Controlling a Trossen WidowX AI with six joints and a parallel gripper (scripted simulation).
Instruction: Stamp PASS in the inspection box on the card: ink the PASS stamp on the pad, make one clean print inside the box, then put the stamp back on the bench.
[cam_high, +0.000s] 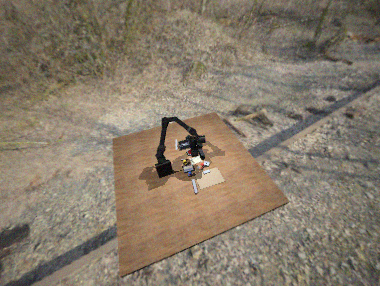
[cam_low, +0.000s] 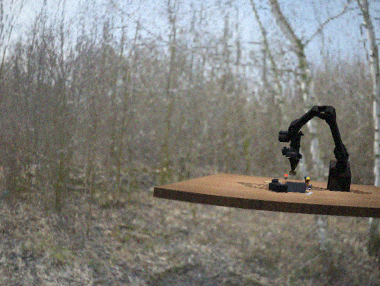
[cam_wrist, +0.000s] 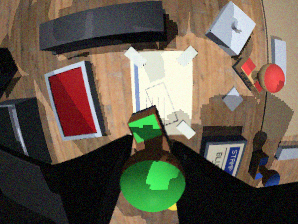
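Right now the card is 90 mm below my gripper tip, 20 mm ahead of it and 10 mm to the right of it. From my gripper tip the other things lie so: long black block: 90 mm ahead, 80 mm below, 60 mm to the left; green-knobbed stamp: right at my gripper tip; red ink pad: 100 mm to the left, 90 mm below.
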